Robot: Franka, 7 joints.
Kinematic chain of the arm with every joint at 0, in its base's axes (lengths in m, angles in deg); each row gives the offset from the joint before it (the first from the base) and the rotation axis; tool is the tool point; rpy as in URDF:
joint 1: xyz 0 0 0.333 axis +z
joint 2: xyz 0 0 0 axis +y
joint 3: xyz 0 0 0.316 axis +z
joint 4: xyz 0.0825 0 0 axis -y
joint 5: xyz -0.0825 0 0.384 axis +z
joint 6: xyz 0 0 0 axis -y
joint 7: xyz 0.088 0 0 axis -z
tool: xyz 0 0 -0.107 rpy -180 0 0
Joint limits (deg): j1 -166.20..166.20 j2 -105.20..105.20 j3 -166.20..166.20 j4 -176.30..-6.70 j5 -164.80..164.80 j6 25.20..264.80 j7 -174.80..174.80
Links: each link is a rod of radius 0.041 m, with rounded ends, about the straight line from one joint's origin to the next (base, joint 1, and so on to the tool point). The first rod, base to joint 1, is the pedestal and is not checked.
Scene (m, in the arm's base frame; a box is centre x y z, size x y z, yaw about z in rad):
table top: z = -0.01
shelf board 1: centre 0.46 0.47 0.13 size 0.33 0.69 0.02 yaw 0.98
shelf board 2: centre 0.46 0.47 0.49 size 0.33 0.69 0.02 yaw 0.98
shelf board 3: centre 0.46 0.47 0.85 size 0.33 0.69 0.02 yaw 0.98
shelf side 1: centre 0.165 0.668 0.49 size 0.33 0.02 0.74 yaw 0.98
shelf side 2: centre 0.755 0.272 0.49 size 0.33 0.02 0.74 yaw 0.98
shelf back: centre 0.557 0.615 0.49 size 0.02 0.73 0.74 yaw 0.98
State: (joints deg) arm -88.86 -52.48 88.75 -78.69 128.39 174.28 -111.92
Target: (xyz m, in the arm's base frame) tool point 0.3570 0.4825 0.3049
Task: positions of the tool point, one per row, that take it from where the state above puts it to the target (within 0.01 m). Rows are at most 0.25 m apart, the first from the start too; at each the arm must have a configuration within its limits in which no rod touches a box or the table.
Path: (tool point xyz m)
1: 0.5358 0.0978 0.7527
2: 0.4552 -0.1188 0.7849
3: 0.3313 -0.2999 0.7609
4: 0.1851 -0.4262 0.6911
5: 0.0370 -0.4898 0.5916
6: 0.2169 -0.3954 0.6033
7: 0.3438 -0.2449 0.5901
8: 0.4012 -0.0696 0.5498
9: 0.3887 0.0956 0.4841
10: 0.3212 0.2202 0.3992
11: 0.2248 0.2853 0.3049
12: 0.2709 0.3530 0.2985
13: 0.3152 0.4195 0.2982
14: 0.3571 0.4824 0.3049

